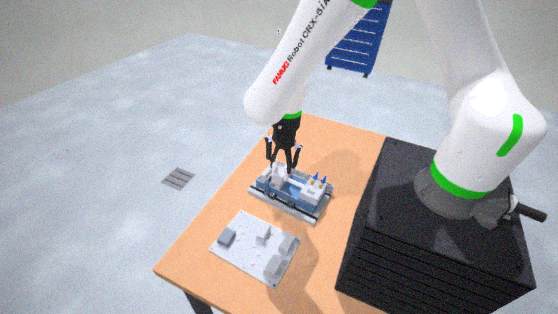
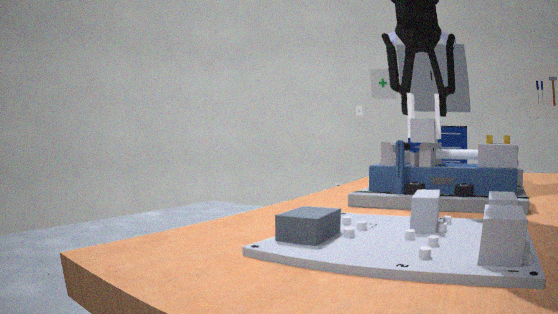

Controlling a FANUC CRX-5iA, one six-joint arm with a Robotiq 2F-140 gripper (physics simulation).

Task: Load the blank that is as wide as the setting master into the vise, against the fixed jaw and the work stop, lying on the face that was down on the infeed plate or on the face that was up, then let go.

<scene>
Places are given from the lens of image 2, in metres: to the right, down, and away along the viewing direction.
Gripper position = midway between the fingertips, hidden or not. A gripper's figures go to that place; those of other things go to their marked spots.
my gripper [image 2: 424, 138]: 0.23, -0.03, 0.54
dark grey setting master [image 2: 307, 225]: 0.02, 0.06, 0.32
grey infeed plate [image 2: 374, 252]: 0.08, 0.08, 0.28
</scene>
